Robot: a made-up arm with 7 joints. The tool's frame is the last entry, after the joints. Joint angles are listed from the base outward. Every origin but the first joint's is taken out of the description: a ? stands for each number. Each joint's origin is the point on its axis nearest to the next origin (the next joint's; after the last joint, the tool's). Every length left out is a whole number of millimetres.
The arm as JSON. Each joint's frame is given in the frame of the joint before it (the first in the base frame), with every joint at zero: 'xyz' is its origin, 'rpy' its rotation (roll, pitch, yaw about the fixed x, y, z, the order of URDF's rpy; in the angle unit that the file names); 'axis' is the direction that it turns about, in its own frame. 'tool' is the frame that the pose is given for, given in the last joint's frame.
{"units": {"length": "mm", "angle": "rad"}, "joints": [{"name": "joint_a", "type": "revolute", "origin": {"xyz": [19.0, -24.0, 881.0], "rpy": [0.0, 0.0, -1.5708]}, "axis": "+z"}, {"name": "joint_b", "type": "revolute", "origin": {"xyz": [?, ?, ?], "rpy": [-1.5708, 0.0, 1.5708]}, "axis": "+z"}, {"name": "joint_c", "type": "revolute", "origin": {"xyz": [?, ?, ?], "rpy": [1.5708, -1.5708, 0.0]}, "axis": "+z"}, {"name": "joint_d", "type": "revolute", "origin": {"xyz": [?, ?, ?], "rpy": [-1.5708, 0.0, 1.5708]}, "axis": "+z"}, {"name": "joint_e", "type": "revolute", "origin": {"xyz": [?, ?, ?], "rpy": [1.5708, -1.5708, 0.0]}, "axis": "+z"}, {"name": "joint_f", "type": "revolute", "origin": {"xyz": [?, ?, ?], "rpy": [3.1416, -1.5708, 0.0]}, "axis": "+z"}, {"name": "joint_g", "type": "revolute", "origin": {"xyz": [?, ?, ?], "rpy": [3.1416, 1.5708, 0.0]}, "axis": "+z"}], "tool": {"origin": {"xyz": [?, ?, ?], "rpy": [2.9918, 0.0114, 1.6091]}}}
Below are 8 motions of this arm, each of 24 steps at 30 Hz.
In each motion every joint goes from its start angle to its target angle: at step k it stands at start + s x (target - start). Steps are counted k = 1, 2, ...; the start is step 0. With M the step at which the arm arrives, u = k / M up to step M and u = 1 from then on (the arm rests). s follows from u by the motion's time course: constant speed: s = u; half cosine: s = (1 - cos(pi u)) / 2; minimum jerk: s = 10 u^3 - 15 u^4 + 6 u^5.
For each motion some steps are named. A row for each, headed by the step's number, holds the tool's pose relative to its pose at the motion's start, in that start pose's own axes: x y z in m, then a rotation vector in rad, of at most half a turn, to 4 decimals.
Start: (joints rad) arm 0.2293 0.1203 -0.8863 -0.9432 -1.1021 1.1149 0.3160
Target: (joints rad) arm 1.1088 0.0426 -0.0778 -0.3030 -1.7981 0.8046 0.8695
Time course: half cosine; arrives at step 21
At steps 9, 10, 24:
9: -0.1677 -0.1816 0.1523 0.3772 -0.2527 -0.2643
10: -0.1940 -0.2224 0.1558 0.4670 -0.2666 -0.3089
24: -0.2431 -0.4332 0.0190 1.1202 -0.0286 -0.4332

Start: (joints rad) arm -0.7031 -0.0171 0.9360 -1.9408 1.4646 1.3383 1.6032
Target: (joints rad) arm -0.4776 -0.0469 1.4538 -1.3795 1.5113 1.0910 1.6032
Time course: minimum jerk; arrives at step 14
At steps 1, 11, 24:
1: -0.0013 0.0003 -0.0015 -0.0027 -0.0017 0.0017
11: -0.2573 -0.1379 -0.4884 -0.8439 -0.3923 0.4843
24: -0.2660 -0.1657 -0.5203 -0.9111 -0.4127 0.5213

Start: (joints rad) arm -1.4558 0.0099 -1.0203 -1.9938 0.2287 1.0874 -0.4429
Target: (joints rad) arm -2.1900 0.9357 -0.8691 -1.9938 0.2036 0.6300 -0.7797
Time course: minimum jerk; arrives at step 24
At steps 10, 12, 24:
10: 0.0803 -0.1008 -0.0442 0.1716 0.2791 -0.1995
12: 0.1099 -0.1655 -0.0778 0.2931 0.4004 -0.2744
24: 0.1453 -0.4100 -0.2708 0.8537 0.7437 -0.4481

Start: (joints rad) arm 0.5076 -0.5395 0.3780 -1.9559 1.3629 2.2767 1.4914
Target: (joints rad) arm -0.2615 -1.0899 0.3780 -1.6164 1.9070 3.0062 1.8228
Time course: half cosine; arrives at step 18
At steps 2, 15, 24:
2: -0.0077 -0.0079 0.0137 0.0510 0.0147 -0.0015
15: -0.1785 -0.3990 0.0405 1.2040 0.6183 0.1868
24: -0.1818 -0.4240 0.0121 1.2522 0.6703 0.2179

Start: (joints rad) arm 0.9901 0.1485 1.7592 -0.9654 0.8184 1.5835 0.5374
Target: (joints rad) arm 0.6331 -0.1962 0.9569 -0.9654 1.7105 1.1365 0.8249
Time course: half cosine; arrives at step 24
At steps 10, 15, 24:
10: 0.0035 -0.0395 0.0342 0.0291 -0.0237 -0.2630
15: -0.0259 -0.0542 0.0735 0.0818 -0.0828 -0.4134
24: -0.0779 -0.0422 0.1031 0.1219 -0.1642 -0.4856

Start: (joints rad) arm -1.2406 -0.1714 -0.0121 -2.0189 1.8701 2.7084 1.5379
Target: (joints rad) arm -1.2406 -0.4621 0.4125 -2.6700 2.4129 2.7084 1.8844
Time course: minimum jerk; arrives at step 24
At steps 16, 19, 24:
16: 0.2815 -0.1252 0.0490 -0.0339 -0.1686 -0.6180
19: 0.3311 -0.1405 0.0743 0.0009 -0.1989 -0.7087
24: 0.3524 -0.1460 0.0869 0.0203 -0.2106 -0.7464

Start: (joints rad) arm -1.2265 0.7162 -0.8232 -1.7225 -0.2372 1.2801 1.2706
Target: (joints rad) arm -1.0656 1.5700 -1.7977 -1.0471 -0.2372 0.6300 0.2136
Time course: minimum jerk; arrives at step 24
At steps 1, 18, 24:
1: 0.0001 0.0001 0.0001 -0.0005 0.0000 0.0000
18: -0.1604 -0.0682 0.1890 -0.4021 -0.0674 -0.1725
24: -0.2366 -0.0688 0.2068 -0.4147 -0.0929 -0.2018

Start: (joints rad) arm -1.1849 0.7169 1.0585 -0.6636 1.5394 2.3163 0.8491
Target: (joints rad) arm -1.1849 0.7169 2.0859 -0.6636 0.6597 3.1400 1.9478
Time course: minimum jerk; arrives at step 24
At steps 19, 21, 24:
19: -0.1702 -0.0547 -0.0905 0.2745 0.2944 -0.8452
21: -0.1809 -0.0575 -0.0899 0.2936 0.3311 -0.8862
24: -0.1845 -0.0584 -0.0895 0.2999 0.3439 -0.8998

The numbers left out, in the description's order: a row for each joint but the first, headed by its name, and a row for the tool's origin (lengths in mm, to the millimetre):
joint_b: 30.0 12.0 0.0
joint_c: -24.0 -536.0 0.0
joint_d: -5.0 -61.0 0.0
joint_e: 127.0 -465.0 0.0
joint_f: 48.0 -11.0 0.0
joint_g: 28.0 -112.0 0.0
tool: 15.0 -26.0 0.0

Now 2 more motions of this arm.
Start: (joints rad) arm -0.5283 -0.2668 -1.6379 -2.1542 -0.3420 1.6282 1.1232
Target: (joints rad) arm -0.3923 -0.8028 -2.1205 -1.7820 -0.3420 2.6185 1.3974
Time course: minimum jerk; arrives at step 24
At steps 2, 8, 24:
2: 0.0021 -0.0011 0.0005 0.0072 0.0007 -0.0021
8: 0.0884 -0.0472 0.0102 0.2859 0.0383 -0.1014
24: 0.4119 -0.1767 -0.1577 1.1207 0.2461 -0.7039

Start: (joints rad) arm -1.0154 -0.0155 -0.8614 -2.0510 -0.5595 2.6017 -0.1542
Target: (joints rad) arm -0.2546 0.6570 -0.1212 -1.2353 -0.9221 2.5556 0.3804
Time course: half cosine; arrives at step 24
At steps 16, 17, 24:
16: 0.1701 0.7158 0.5040 0.1938 -0.8348 0.5513
17: 0.1415 0.7604 0.5446 0.2374 -0.8886 0.5770
24: 0.0073 0.8930 0.6805 0.4228 -1.0553 0.6562

